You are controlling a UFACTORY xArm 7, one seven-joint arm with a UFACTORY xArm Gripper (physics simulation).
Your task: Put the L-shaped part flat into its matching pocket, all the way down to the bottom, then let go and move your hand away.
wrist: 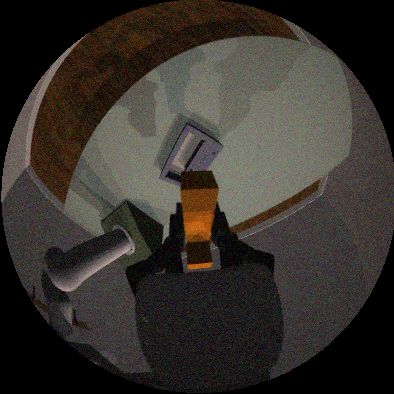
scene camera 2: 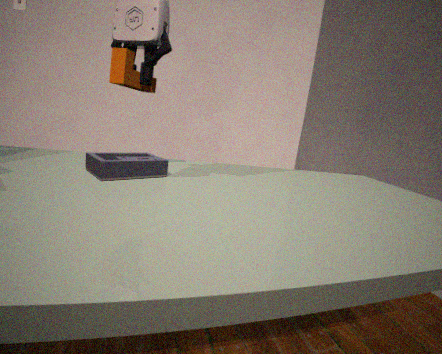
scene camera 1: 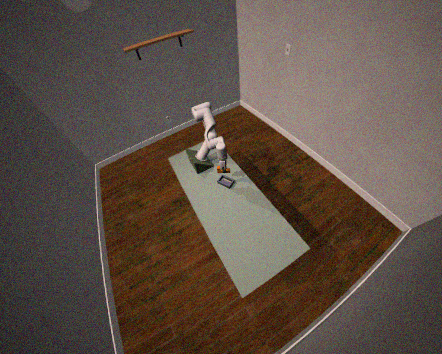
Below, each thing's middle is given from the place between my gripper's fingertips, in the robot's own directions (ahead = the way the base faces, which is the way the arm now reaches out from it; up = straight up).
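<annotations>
Starting from the orange L-shaped part [scene camera 2: 122,73], my hand is 1 cm to the left of it and 2 cm below it. The pocket block [scene camera 2: 105,166], on the other hand, is 1 cm behind my hand and, measured from that same hand, 16 cm below.
</annotations>
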